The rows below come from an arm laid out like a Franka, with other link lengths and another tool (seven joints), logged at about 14 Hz.
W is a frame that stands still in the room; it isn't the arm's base.
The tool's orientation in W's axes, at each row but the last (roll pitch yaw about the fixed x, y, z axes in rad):
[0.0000, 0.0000, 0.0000]
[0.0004, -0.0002, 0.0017]
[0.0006, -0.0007, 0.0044]
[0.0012, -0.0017, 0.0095]
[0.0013, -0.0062, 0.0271]
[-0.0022, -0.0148, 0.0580]
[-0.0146, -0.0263, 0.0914]
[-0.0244, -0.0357, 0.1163]
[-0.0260, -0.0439, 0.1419]
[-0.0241, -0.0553, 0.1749]
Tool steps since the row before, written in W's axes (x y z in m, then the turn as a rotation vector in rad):
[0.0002, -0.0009, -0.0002, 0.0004, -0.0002, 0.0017]
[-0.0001, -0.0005, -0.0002, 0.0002, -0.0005, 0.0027]
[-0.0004, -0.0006, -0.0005, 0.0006, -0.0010, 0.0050]
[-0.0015, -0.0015, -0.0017, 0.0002, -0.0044, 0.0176]
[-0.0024, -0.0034, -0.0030, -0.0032, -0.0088, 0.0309]
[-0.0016, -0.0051, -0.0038, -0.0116, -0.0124, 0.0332]
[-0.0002, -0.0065, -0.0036, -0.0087, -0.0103, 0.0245]
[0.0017, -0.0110, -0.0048, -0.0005, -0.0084, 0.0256]
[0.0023, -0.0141, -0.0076, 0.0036, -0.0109, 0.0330]
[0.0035, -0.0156, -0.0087, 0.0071, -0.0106, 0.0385]
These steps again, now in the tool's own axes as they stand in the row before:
[0.0002, -0.0009, -0.0002, 0.0004, -0.0002, 0.0017]
[-0.0001, -0.0005, -0.0002, 0.0002, -0.0005, 0.0027]
[-0.0004, -0.0006, -0.0005, 0.0006, -0.0010, 0.0050]
[-0.0015, -0.0015, -0.0017, 0.0002, -0.0044, 0.0176]
[-0.0025, -0.0033, -0.0030, -0.0032, -0.0087, 0.0309]
[-0.0019, -0.0050, -0.0038, -0.0118, -0.0118, 0.0334]
[-0.0009, -0.0064, -0.0037, -0.0090, -0.0098, 0.0246]
[0.0002, -0.0110, -0.0051, -0.0006, -0.0089, 0.0254]
[-0.0001, -0.0141, -0.0080, 0.0035, -0.0122, 0.0326]
[0.0003, -0.0158, -0.0091, 0.0073, -0.0126, 0.0379]

